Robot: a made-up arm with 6 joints.
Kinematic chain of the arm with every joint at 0, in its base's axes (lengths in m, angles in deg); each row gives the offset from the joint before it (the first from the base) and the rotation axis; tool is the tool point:
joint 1: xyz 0 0 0.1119 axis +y
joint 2: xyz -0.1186 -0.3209 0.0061 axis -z
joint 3: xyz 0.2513 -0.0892 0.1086 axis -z
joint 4: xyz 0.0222 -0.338 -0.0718 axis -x
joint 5: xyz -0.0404 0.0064 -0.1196 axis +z
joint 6: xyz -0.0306 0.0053 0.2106 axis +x
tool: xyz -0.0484 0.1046 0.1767
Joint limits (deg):
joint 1: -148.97..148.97
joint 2: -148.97..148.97
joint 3: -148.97..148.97
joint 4: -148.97..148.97
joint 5: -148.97..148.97
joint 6: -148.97..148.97
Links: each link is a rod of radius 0.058 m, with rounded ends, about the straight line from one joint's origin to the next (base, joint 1, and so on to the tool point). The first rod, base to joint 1, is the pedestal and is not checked.
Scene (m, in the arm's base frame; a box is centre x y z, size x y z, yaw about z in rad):
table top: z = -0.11
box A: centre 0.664 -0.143 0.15 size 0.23 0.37 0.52 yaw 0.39
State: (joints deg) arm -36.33 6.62 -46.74 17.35 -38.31 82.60
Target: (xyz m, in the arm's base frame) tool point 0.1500 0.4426 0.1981
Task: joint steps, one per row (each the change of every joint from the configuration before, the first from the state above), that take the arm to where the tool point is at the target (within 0.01 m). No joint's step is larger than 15 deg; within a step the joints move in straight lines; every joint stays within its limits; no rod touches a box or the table.
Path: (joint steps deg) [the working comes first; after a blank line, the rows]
Joints at the target: -9.57 -76.06 -103.06 -24.30 -8.34 118.10
Straight joint move there: touches box A.

1: -1.90 -4.99 -12.44 -2.78 -4.21 -3.38
2: -1.91 -4.98 -12.43 -2.79 -4.21 -3.38
3: -1.90 -4.99 -12.44 -2.78 -4.21 -3.37
4: -1.91 -4.98 -12.43 -2.79 -4.21 -3.38
5: -1.90 -4.99 -12.44 -2.78 -4.22 -3.38
6: 9.07 -14.43 1.47 -6.93 12.76 13.10
7: 9.07 -14.44 1.46 -6.93 12.76 13.10
8: 9.07 -14.44 1.47 -6.93 12.75 13.10
9: 9.07 -14.44 1.46 -6.94 12.76 13.09

